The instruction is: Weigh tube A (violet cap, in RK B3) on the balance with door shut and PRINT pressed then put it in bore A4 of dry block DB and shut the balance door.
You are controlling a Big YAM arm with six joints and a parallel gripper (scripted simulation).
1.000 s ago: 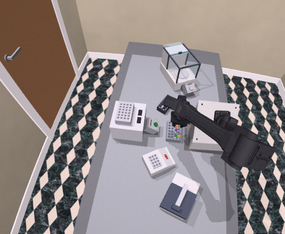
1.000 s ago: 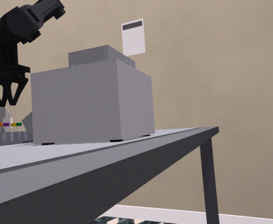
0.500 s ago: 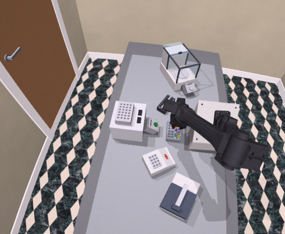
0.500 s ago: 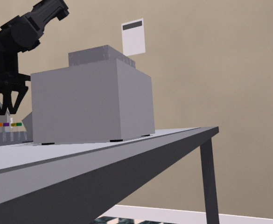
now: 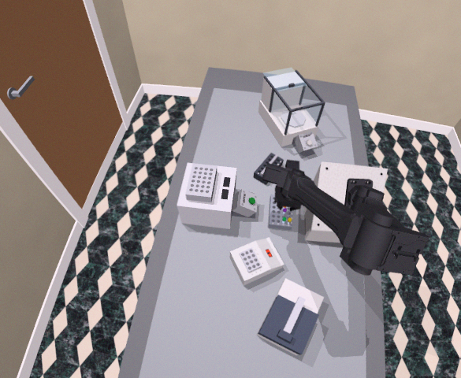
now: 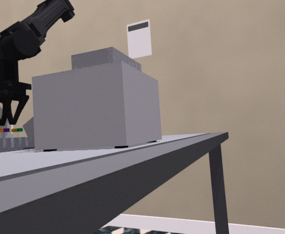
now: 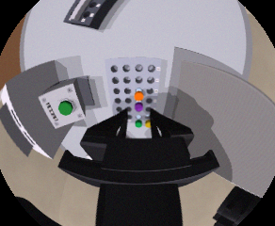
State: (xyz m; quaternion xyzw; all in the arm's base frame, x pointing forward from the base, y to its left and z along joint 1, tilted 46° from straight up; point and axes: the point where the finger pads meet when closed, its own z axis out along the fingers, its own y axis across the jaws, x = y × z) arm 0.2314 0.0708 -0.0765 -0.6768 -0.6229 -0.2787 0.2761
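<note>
Right now the tube rack RK is 1 cm ahead of my hand, 1 cm to the right of it and 5 cm below it. The rest, counted from my hand: dry block DB: 10 cm ahead, 19 cm to the left, 4 cm below; then black magnet block MG: 5 cm ahead, 21 cm to the right, 5 cm below; then white PRINT key: 12 cm behind, 32 cm to the right.
</note>
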